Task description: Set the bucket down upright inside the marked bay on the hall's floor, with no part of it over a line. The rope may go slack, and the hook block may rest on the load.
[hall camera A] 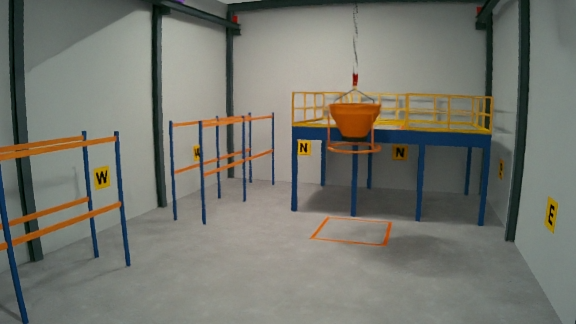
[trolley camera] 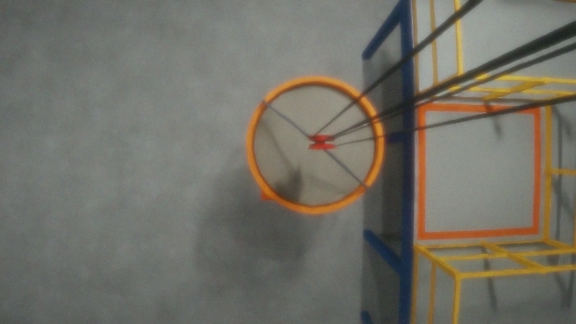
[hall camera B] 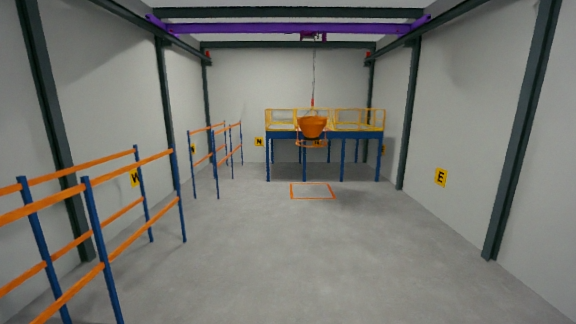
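Observation:
The orange bucket hangs upright in the air in front of the raised platform, its foot ring below deck level. The red hook block is above the bucket, shut on its bail, with the ropes taut. The orange-lined bay lies on the floor below. In the trolley view the bucket hides most or all of the bay; a small orange corner, seemingly the bay's, shows at the rim's lower left. The bucket's shadow falls to the right of the bay in hall camera A.
The blue platform with yellow railings stands just behind the bay. Its deck has an orange marked square. A far rack and a near rack stand on the left.

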